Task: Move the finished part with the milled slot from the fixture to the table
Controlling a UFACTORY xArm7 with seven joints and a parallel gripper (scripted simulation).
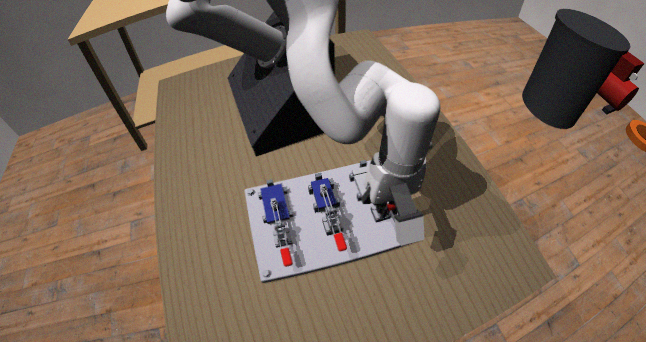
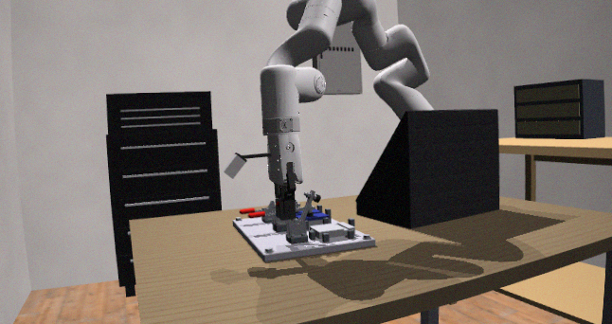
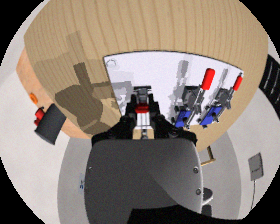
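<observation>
The grey finished part is 11 cm behind my hand, 1 cm to the left of it and 6 cm below it. From my hand the other things lie so: grey fixture plate 6 cm behind, 11 cm to the right, 8 cm below.
</observation>
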